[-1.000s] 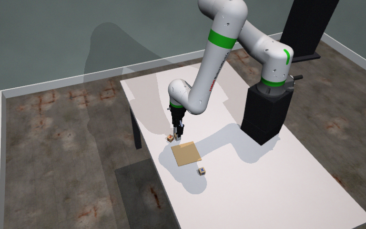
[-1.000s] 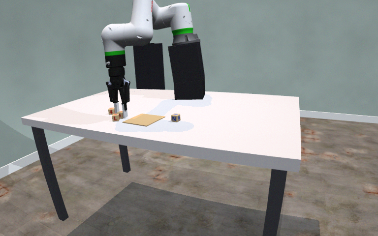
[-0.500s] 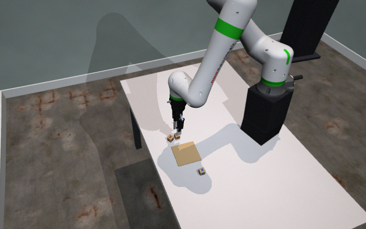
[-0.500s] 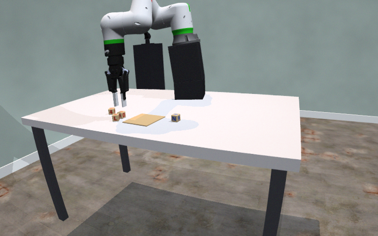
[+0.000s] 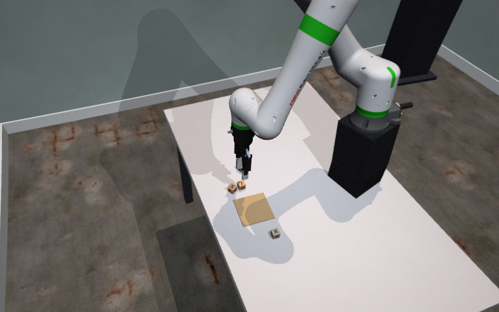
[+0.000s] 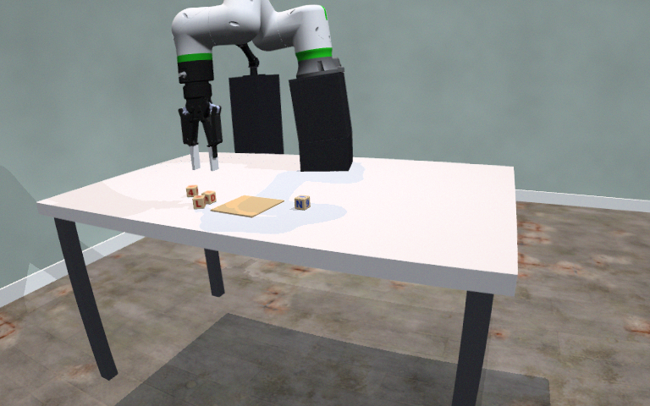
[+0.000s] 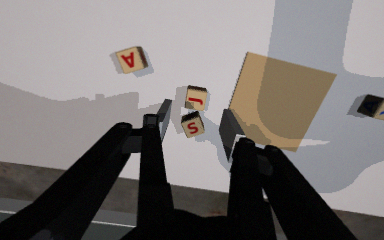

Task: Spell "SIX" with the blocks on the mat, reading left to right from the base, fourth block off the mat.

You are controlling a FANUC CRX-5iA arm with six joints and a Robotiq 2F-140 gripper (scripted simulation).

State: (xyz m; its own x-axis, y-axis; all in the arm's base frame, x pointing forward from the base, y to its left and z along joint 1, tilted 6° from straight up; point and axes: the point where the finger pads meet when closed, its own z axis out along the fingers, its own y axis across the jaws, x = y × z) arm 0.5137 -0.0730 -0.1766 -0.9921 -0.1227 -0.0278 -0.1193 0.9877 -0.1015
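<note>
My hand is 110 mm above the block, 100 mm to the left of it and 30 mm past it. The rest, counted from my hand: tan mat (130 mm to the left, 120 mm below, 20 mm behind).
</note>
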